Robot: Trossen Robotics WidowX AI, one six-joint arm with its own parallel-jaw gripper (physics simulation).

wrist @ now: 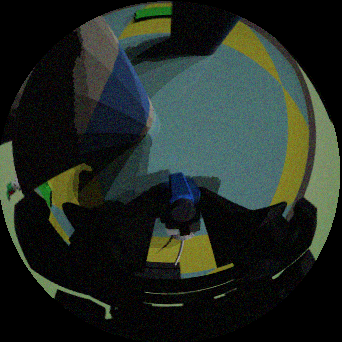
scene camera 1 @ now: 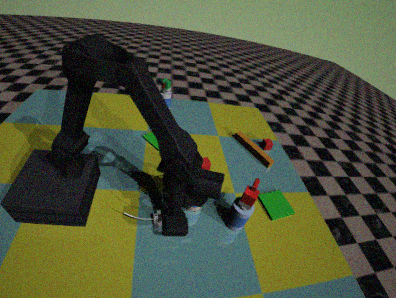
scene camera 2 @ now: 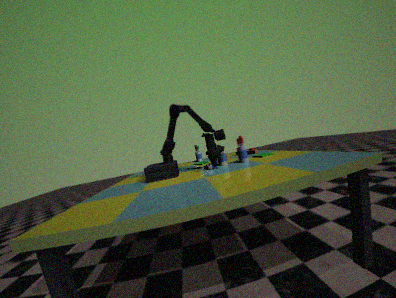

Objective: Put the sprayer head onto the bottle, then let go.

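Where they show: gripper, fingertip midpoint: (wrist: pixel 178 190) (scene camera 1: pixel 171 217) (scene camera 2: pixel 215 165); arm's base, origin of the base link: (scene camera 1: pixel 71 169) (scene camera 2: pixel 168 162).
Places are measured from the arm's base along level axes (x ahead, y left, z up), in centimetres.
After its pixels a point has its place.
Observation:
The sprayer head (scene camera 1: pixel 157 220) {x 24.6, y -14.4, z -6.0 cm} (wrist: pixel 181 188) {x 31.2, y -12.5, z -4.1 cm}, blue with a whitish collar and a thin pale tube, lies low at the table top, its tube pointing towards the arm's base. My gripper (scene camera 1: pixel 167 220) {x 28.9, y -12.8, z -7.8 cm} (scene camera 2: pixel 212 164) {x 28.9, y -12.8, z -7.8 cm} (wrist: pixel 178 190) {x 28.9, y -12.8, z -7.8 cm} is shut on it; the dark fingers stand on both sides of its body and hide part of it. The open bottle (scene camera 1: pixel 195 208) {x 36.5, y -10.7, z -7.3 cm} (scene camera 2: pixel 223 159) {x 36.3, y -10.6, z -5.3 cm} (wrist: pixel 125 95), blue with a grey-white shoulder, stands upright close beside the gripper. In scene camera 1 the arm hides most of it; its neck is not clearly seen in the wrist view.
A bottle with a red sprayer (scene camera 1: pixel 240 214) {x 46.3, y -18.3, z 0.1 cm} (scene camera 2: pixel 242 152) {x 47.0, y -18.7, z -2.6 cm} stands beyond the open bottle, near a green tile (scene camera 1: pixel 277 205) {x 66.0, y -12.4, z -8.0 cm}. Further off are a wooden bar (scene camera 1: pixel 254 149) {x 67.9, y 14.9, z -6.2 cm}, a red cube (scene camera 1: pixel 267 144) {x 75.5, y 17.4, z -5.4 cm}, another red cube (scene camera 1: pixel 206 163) {x 43.5, y 6.2, z -5.0 cm}, a second green tile (scene camera 1: pixel 150 140) {x 24.0, y 22.7, z -8.0 cm} and a green-topped bottle (scene camera 1: pixel 167 94) {x 32.4, y 47.3, z 0.7 cm} (scene camera 2: pixel 198 155) {x 31.0, y 46.7, z -2.8 cm}.

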